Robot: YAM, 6 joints.
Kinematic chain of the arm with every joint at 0, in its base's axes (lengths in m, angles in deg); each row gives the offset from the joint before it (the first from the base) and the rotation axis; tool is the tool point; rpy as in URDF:
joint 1: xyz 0 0 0.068 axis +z
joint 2: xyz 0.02 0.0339 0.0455 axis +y
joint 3: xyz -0.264 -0.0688 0 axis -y
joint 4: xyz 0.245 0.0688 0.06 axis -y
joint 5: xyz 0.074 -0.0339 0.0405 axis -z
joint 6: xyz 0.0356 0 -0.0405 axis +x
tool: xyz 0 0 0 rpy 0 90 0
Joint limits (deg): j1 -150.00..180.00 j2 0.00..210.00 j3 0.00..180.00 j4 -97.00..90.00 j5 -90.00..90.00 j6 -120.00..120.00
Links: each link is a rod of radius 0.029 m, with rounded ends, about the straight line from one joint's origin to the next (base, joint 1, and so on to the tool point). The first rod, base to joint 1, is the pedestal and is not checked.
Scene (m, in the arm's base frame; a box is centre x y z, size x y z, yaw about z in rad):
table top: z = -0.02
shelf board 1: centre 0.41 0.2 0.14 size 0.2 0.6 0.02 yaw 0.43
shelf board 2: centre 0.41 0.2 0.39 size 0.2 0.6 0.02 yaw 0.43
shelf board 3: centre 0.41 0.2 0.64 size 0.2 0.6 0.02 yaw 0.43
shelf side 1: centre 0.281 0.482 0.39 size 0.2 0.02 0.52 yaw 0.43
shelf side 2: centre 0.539 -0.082 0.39 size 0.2 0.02 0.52 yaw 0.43
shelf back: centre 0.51 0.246 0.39 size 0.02 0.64 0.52 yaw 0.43
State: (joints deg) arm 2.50 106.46 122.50 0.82 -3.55 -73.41
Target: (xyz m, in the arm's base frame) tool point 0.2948 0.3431 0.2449
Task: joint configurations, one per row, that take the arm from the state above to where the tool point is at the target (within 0.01 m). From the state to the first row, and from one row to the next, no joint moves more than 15 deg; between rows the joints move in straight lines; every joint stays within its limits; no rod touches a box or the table.
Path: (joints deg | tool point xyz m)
1: 10.86 92.44 112.81 1.57 2.93 -78.69 | 0.3359 0.0626 0.5597
2: 19.22 78.41 103.12 2.32 9.42 -83.98 | 0.2490 0.0806 0.5786
3: 27.58 64.39 93.43 3.08 15.90 -89.26 | 0.1664 0.0759 0.5805
4: 35.94 50.36 83.74 3.83 22.39 -94.55 | 0.0956 0.0526 0.5664
5: 44.31 36.34 74.05 4.58 28.87 -99.83 | 0.0423 0.0172 0.5380
6: 52.67 22.32 64.36 5.33 35.36 -105.12 | 0.0087 -0.0226 0.4982
7: 54.58 34.61 63.62 -2.21 26.37 -98.78 | 0.0606 0.0580 0.4825
8: 56.49 46.91 62.88 -9.74 17.37 -92.44 | 0.1005 0.1326 0.4431
9: 58.40 59.21 62.14 -17.28 8.38 -86.09 | 0.1261 0.1951 0.3857
10: 60.31 71.50 61.39 -24.82 -0.61 -79.75 | 0.1373 0.2415 0.3172
11: 62.22 83.80 60.65 -32.36 -9.60 -73.41 | 0.1356 0.2701 0.2449
12: 55.48 97.82 74.08 -23.00 -8.54 -73.41 | 0.2105 0.3154 0.2518
13: 48.74 111.85 87.50 -13.65 -7.47 -73.41 | 0.2948 0.3431 0.2449

